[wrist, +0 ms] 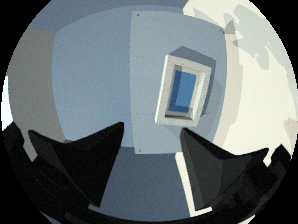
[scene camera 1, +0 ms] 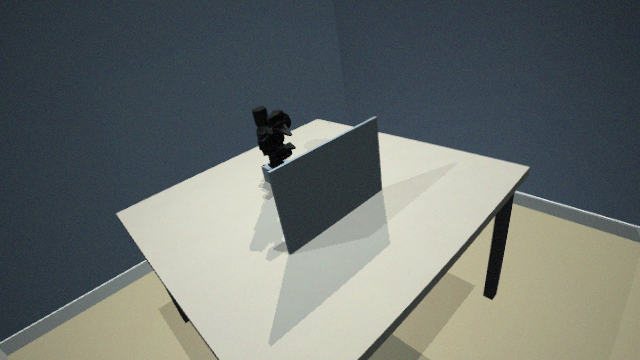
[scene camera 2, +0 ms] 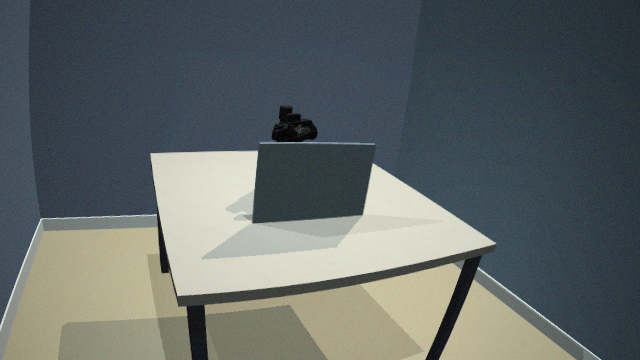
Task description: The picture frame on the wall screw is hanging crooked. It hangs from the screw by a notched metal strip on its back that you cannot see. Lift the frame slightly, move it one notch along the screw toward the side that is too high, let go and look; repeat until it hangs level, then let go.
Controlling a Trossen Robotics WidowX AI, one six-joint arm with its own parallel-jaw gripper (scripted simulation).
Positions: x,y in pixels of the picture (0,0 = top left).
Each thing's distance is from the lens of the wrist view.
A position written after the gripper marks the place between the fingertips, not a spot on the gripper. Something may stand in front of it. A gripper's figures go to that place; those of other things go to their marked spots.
gripper [wrist: 152,129]: 10 cm
picture frame [wrist: 185,83]: 30 cm
wall panel [wrist: 153,37]: 30 cm
